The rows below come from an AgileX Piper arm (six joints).
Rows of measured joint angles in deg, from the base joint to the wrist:
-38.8 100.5 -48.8 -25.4 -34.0 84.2
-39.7 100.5 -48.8 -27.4 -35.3 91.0
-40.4 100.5 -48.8 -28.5 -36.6 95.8
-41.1 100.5 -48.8 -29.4 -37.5 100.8
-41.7 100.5 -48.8 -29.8 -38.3 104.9
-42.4 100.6 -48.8 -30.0 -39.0 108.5
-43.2 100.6 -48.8 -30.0 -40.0 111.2
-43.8 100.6 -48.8 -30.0 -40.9 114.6
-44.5 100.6 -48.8 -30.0 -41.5 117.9
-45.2 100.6 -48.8 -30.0 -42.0 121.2
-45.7 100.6 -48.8 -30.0 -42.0 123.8
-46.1 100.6 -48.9 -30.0 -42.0 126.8
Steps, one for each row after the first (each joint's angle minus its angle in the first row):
-0.9 0.0 0.0 -2.0 -1.3 6.8
-1.6 0.0 0.0 -3.1 -2.6 11.6
-2.3 0.0 0.0 -4.0 -3.5 16.6
-2.9 0.0 0.0 -4.4 -4.3 20.7
-3.6 0.1 0.0 -4.6 -5.0 24.3
-4.4 0.1 0.0 -4.6 -6.0 27.0
-5.0 0.1 0.0 -4.6 -6.9 30.4
-5.7 0.1 0.0 -4.6 -7.5 33.7
-6.4 0.1 0.0 -4.6 -8.0 37.0
-6.9 0.1 0.0 -4.6 -8.0 39.6
-7.3 0.1 -0.1 -4.6 -8.0 42.6

